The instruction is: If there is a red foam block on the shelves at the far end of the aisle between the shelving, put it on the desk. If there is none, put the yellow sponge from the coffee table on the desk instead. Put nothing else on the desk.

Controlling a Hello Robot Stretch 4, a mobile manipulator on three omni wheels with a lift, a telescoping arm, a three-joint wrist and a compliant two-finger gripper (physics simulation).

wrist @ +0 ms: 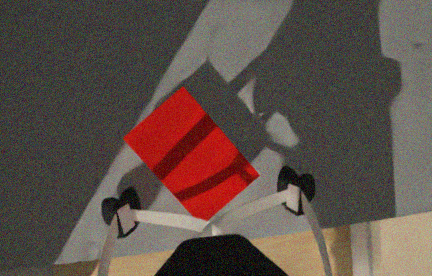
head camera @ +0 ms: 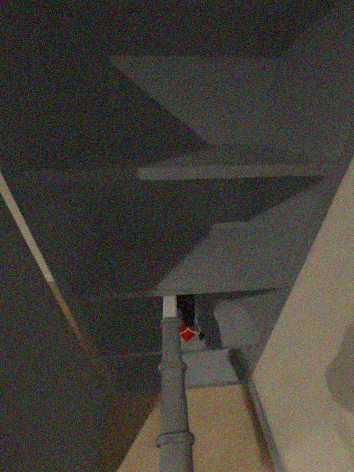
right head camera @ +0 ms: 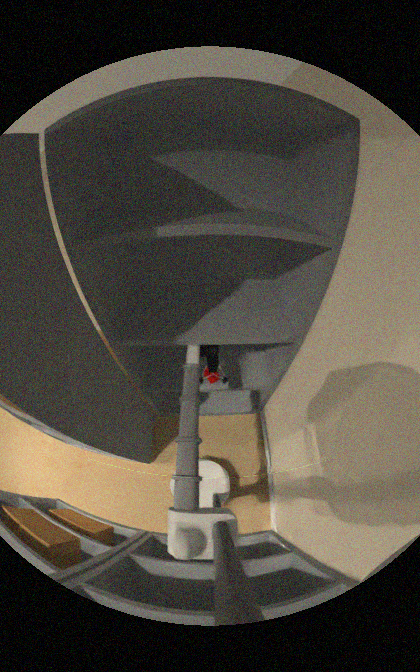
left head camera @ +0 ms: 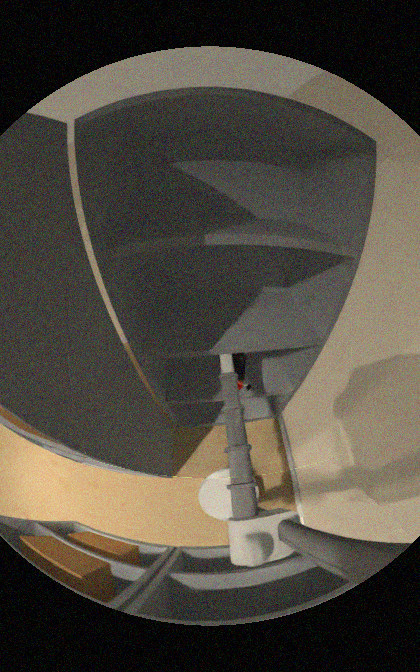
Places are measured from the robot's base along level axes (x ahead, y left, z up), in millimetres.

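Pixels of known places: gripper, fingertip midpoint: (wrist: 210,192) (head camera: 187,339).
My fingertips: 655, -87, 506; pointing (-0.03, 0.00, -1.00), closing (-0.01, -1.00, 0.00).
Note:
Behind a point stands the place of what it marks, as x, y, z.
A red foam block (wrist: 192,152) @[700, -77, 551] (head camera: 187,334) @[657, -85, 551] (right head camera: 211,375) (left head camera: 240,385) lies on a low grey shelf (head camera: 210,367) @[697, -263, 49] (right head camera: 227,401) at the far end. In the wrist view it lies turned at a slant, with the shadow of the fingers across it. My gripper (wrist: 210,192) @[655, -87, 506] is open above the block, with one fingertip to the left and one to the right of its near end. Nothing is between the fingertips at their height that I can tell; the block shows beyond and below them. The desk, the coffee table and the yellow sponge do not show in these views.
Upper shelf boards (head camera: 230,172) @[605, -175, 1403] (right head camera: 240,230) hang above the arm. A beige wall (head camera: 310,310) @[510, -525, 914] runs along the right, a dark shelving side (left head camera: 60,325) along the left. Brown boxes (left head camera: 65,562) (right head camera: 42,535) stand on the shelving at the bottom left.

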